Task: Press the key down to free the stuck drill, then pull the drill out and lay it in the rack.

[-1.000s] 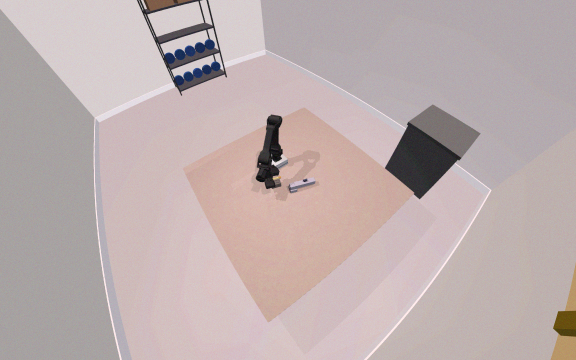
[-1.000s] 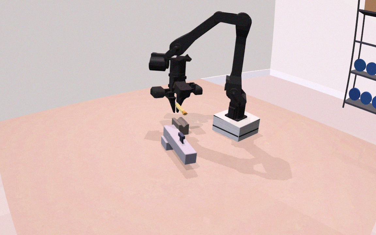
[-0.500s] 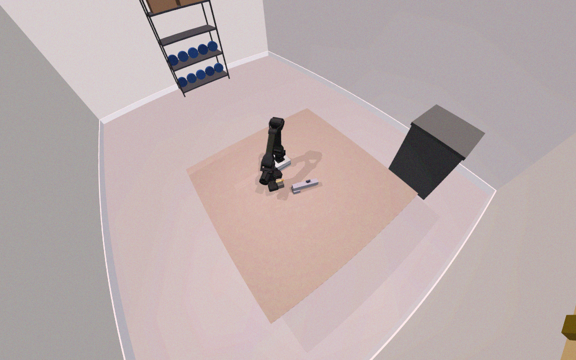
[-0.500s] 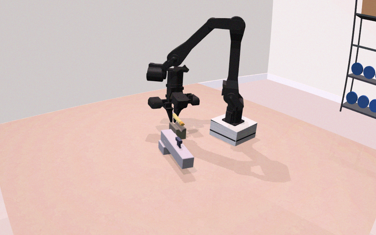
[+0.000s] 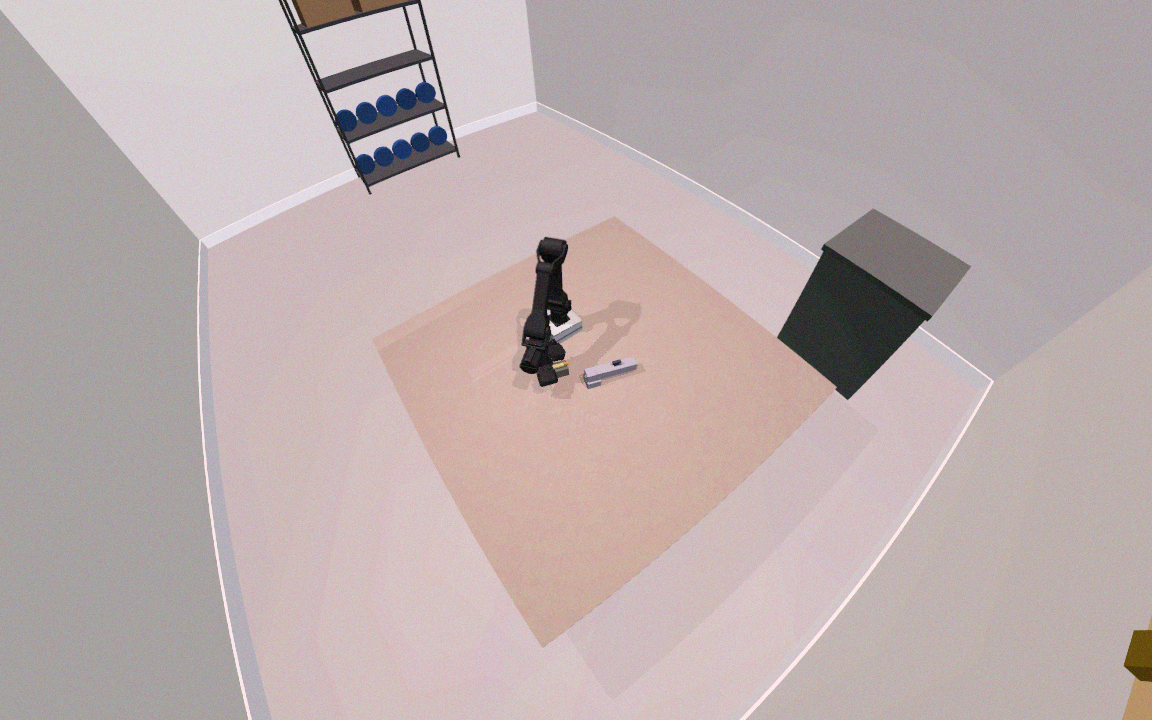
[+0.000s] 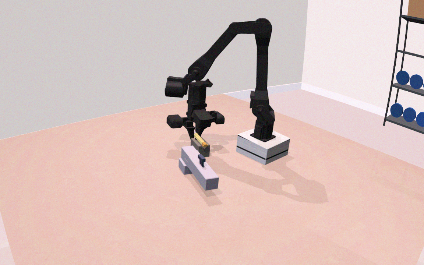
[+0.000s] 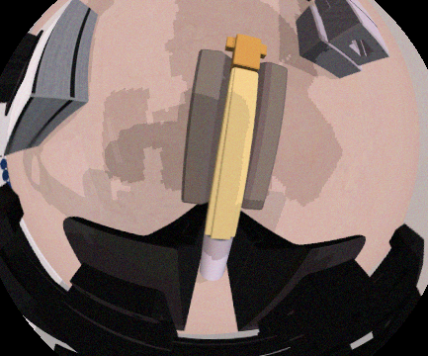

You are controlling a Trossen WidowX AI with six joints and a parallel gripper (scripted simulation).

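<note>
Right now the drill is 10 mm ahead of my gripper tip, 40 mm to the left of it and 30 mm above it. Also, from my gripper tip: dark key 160 mm ahead, 200 mm to the left, 40 mm above; then dark rack 20 mm ahead, 50 mm to the left, 10 mm above.
</note>
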